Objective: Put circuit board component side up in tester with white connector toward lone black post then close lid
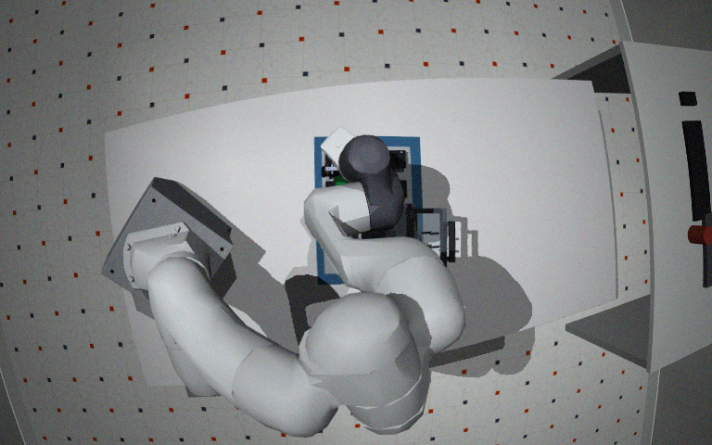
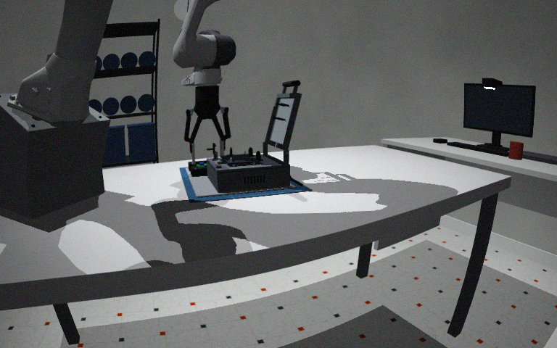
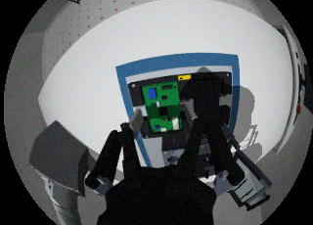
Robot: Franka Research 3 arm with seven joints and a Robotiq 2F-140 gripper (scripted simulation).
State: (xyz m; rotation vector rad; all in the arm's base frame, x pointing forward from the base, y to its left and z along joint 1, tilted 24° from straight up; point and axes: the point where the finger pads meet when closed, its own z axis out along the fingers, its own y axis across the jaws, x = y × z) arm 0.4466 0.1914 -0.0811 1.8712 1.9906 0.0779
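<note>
The green circuit board is 4 cm below my hand. Also, from my hand: see-through lid (19 cm ahead, 17 cm to the right, 13 cm above).
</note>
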